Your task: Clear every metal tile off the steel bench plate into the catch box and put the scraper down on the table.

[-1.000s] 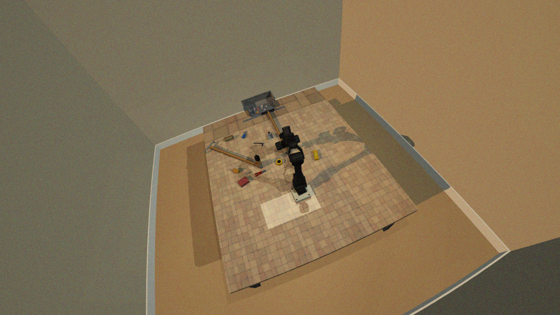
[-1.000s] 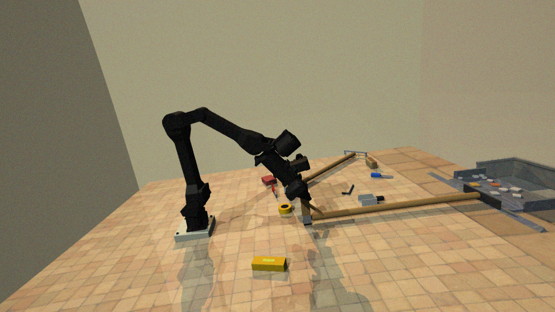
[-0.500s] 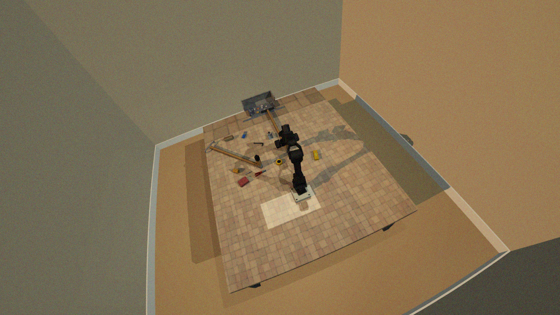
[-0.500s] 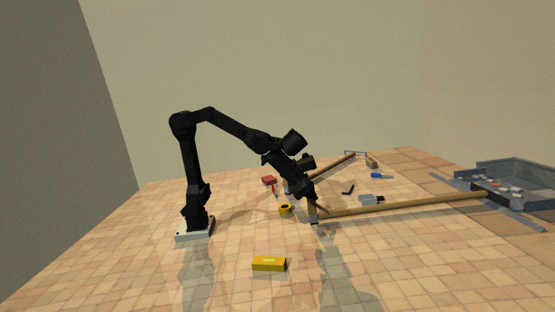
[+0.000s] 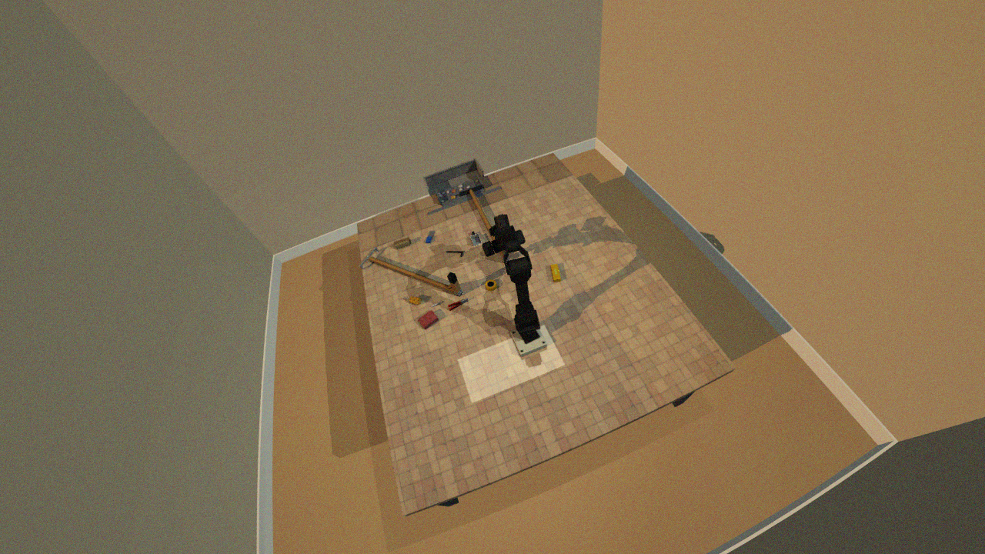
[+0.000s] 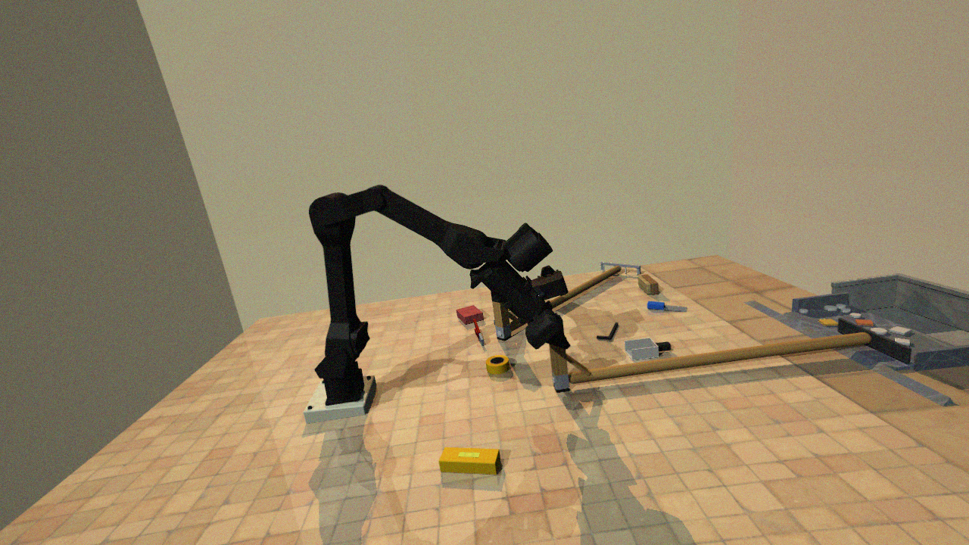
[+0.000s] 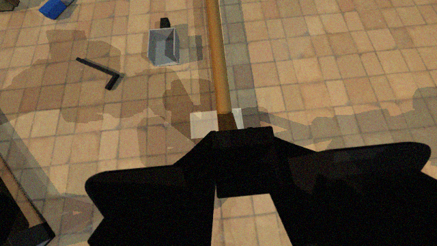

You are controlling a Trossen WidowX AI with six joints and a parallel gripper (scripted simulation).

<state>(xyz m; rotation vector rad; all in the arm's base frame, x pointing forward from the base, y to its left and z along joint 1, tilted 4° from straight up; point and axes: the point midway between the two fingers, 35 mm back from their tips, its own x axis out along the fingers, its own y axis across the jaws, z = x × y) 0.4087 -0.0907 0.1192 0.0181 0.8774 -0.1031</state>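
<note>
The small grey box is 200 mm ahead of my gripper tip, 70 mm to the left of it and 80 mm below it. The rest, counted from my gripper tip: yellow tape roll 120 mm behind, 130 mm to the left, 80 mm below; yellow block 210 mm behind, 150 mm to the right, 80 mm below; hex key 160 mm ahead, 190 mm to the left, 90 mm below.
</note>
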